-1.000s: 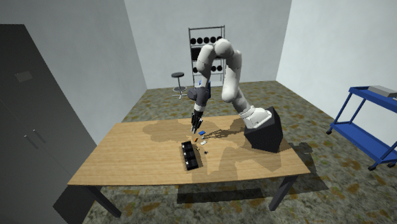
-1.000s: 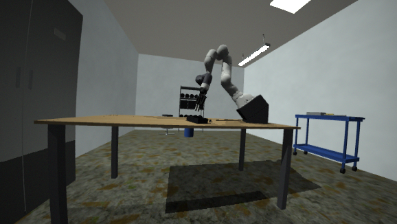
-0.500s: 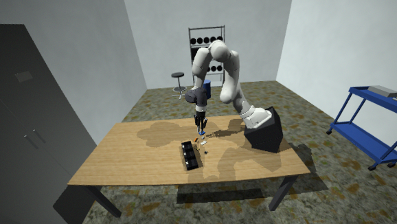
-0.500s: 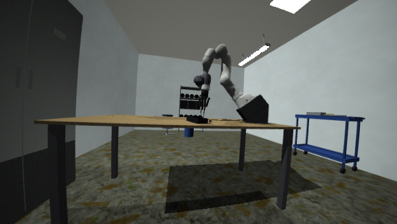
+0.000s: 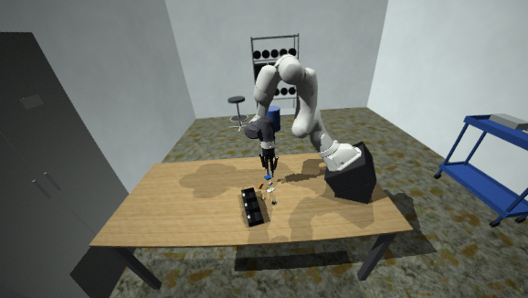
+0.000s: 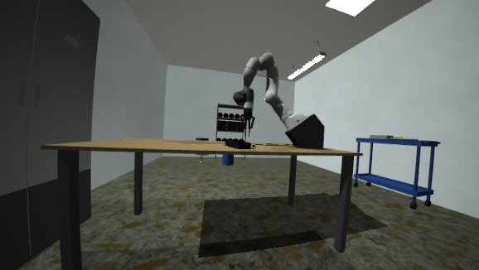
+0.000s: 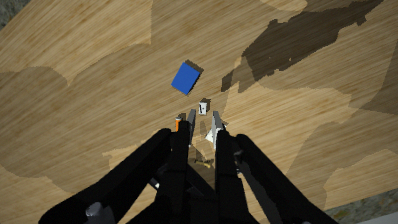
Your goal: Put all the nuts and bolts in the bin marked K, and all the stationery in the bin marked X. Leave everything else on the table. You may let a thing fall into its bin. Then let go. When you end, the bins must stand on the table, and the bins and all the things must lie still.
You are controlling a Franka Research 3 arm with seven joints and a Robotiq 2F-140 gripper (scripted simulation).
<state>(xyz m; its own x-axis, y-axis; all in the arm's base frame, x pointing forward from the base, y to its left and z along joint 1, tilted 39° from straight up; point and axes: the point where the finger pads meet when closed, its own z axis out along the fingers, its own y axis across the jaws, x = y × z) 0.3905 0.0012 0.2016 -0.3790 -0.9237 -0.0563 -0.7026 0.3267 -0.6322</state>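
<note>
Right now my hand is 100 mm above the grey piece and 10 mm short of it. The rest, counted from my hand: orange cylinder: 100 mm below, 70 mm ahead, 20 mm to the left; then flat blue block: 100 mm below, 70 mm to the right, 10 mm ahead; then white domino: 100 mm below, 60 mm to the left.
</note>
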